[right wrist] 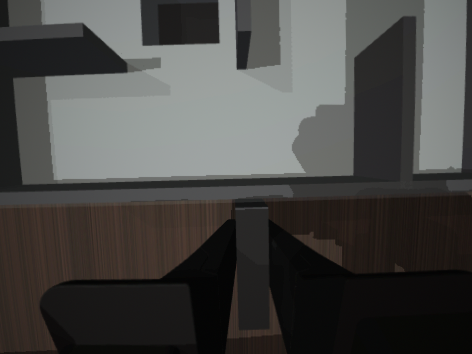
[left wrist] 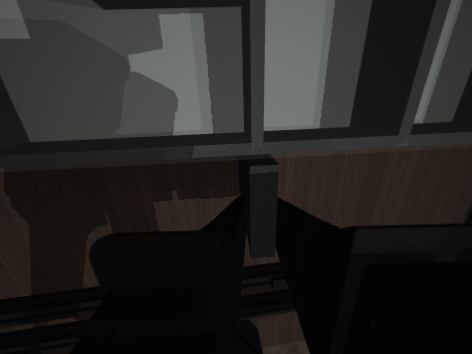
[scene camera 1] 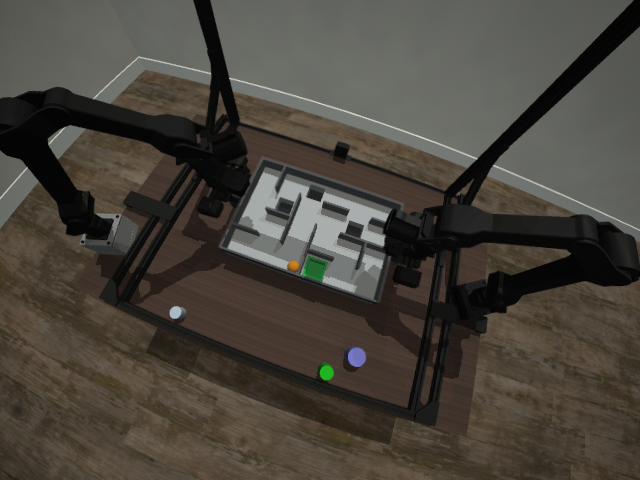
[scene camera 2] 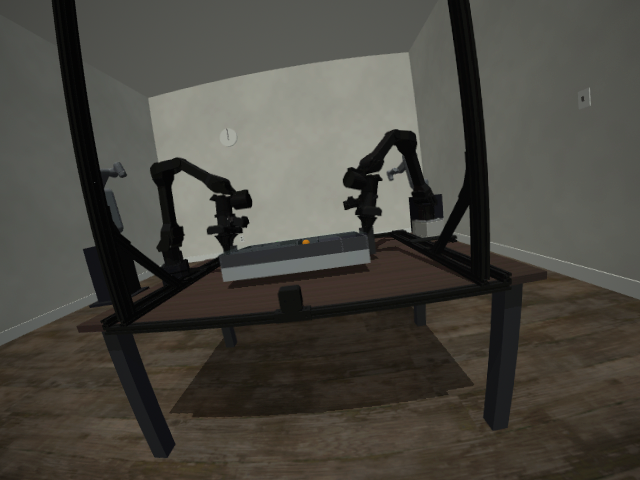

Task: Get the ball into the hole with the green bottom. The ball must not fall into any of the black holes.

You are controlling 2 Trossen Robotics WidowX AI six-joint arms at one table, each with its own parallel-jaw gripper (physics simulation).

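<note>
The orange ball [scene camera 1: 293,266] [scene camera 2: 306,241] rests on the maze board [scene camera 1: 248,253] [scene camera 2: 294,264] near its lower long wall in scene camera 1. The green-bottomed hole [scene camera 1: 314,268] is just right of it, beyond a thin partition [scene camera 1: 311,241]. Black holes [scene camera 1: 315,192] [scene camera 1: 284,206] [scene camera 1: 354,228] lie farther up the board. My left gripper [scene camera 2: 227,248] [left wrist: 255,202] is shut on a grey handle [left wrist: 262,240] at one short end. My right gripper [scene camera 2: 367,228] [right wrist: 247,226] is shut on the opposite handle [right wrist: 254,300]. The board is held above the table, its shadow beneath.
A white cylinder [scene camera 1: 177,312], a green cylinder [scene camera 1: 326,372] and a purple cylinder [scene camera 1: 356,357] stand on the table [scene camera 1: 248,315] below the board in scene camera 1. A small black box [scene camera 1: 341,149] [scene camera 2: 290,299] sits on the black frame rail beyond the board's other long side.
</note>
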